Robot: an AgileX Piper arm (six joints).
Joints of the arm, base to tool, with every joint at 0 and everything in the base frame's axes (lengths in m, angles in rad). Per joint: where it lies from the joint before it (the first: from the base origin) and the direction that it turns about. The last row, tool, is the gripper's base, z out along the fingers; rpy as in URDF.
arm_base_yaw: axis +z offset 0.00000 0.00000 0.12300
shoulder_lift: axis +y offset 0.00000 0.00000 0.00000
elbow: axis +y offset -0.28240 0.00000 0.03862
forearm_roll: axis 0.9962 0 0.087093 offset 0.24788 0.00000 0.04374
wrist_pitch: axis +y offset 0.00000 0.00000 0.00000
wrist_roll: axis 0.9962 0 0.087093 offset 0.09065 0.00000 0.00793
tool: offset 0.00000 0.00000 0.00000 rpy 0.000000 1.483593 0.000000
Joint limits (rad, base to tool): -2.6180..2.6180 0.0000..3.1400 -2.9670..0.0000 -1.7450..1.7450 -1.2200..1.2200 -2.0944..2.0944
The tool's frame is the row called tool.
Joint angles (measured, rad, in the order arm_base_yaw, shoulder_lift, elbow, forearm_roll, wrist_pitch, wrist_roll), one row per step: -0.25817, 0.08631, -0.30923, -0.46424, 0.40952, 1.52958; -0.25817, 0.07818, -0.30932, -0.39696, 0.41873, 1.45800; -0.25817, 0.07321, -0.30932, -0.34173, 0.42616, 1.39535; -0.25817, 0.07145, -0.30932, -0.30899, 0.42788, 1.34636; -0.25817, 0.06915, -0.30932, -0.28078, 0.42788, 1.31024; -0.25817, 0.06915, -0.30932, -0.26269, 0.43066, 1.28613; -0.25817, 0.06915, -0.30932, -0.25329, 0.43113, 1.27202; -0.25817, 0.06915, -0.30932, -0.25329, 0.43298, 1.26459; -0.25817, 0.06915, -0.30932, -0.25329, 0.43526, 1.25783
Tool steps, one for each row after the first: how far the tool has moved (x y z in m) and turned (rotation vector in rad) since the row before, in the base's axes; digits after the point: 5 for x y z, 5 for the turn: -0.00053, 0.00212, -0.00137, -0.00196, 0.01310, 0.02177; -0.00015, 0.00180, -0.00113, -0.00538, 0.01303, 0.01958; 0.00013, 0.00113, -0.00045, -0.01499, 0.01053, 0.01393; 0.00002, 0.00105, -0.00020, -0.00818, 0.00429, 0.01209; 0.00018, 0.00057, -0.00042, -0.00491, 0.00685, 0.00721; 0.00011, 0.00032, -0.00013, -0.00437, 0.00318, 0.00418; -0.00003, -0.00003, -0.00016, -0.00631, 0.00433, 0.00024; -0.00004, -0.00004, -0.00020, -0.00555, 0.00448, 0.00009
